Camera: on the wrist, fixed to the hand. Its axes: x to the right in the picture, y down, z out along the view.
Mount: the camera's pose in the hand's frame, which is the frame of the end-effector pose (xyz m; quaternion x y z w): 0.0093 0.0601 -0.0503 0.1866 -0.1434 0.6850 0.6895
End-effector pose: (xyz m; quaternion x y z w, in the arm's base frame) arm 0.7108 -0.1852 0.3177 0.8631 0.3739 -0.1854 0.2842
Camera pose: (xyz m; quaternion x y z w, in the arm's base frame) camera 0.7674 -0.1821 0.3726 0.8777 -0.4088 -0.1267 0.2155
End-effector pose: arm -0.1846 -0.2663 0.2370 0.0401 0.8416 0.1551 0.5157
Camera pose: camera -0.2388 -0.2182 0.2683 0.7226 0.5078 0.2974 0.3625
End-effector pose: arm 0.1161 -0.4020 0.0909 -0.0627 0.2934 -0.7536 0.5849
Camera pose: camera 0.1420 -0.4006 0.0164 0.1588 0.0208 -0.1647 0.9733
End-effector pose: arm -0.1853 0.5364 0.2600 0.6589 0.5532 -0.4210 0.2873
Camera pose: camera -0.1147 0.5700 0.2708 0.8265 -0.1897 -0.2912 0.4429
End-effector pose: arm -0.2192 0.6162 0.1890 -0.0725 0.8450 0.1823 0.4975
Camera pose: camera -0.2830 0.6531 0.2172 0.6478 0.5950 0.3192 0.3528
